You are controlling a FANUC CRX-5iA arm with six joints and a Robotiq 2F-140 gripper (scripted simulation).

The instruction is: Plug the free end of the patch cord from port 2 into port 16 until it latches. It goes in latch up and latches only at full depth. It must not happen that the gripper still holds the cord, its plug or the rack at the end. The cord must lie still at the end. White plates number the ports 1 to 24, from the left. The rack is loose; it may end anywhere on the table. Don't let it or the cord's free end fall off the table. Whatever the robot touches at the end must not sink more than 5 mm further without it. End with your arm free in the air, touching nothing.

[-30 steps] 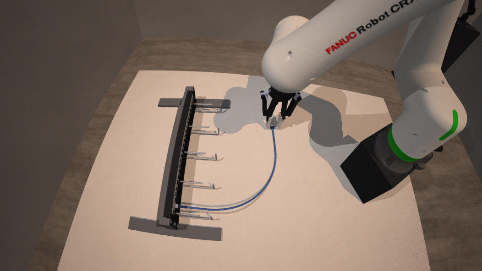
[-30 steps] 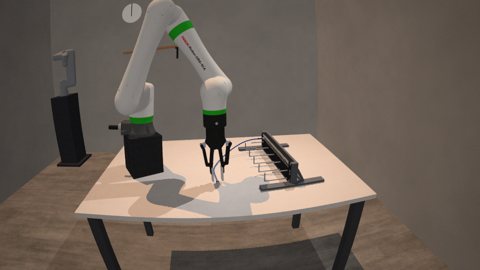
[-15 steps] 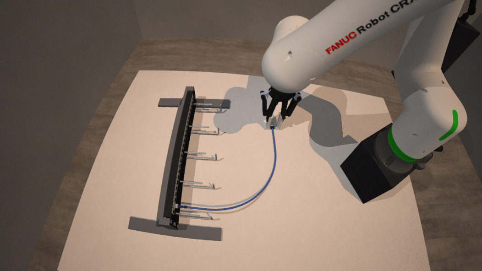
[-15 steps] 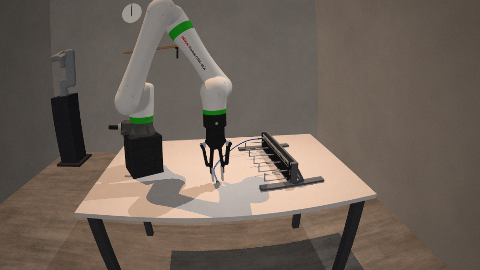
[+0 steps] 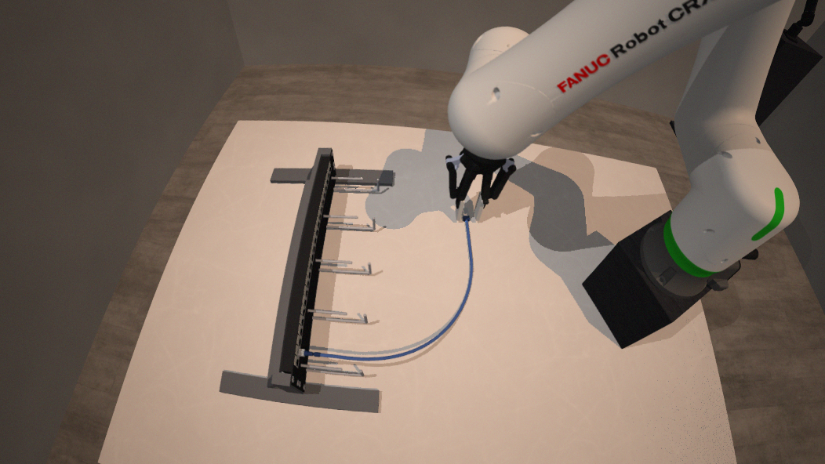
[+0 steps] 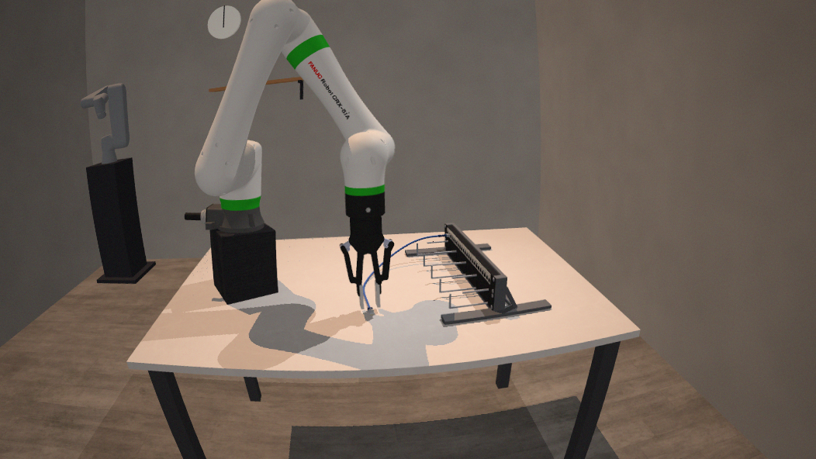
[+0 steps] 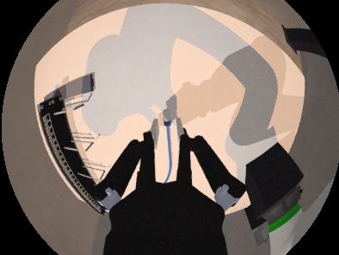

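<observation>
My gripper is now 1 cm to the left of the plug and 4 cm above it.
</observation>
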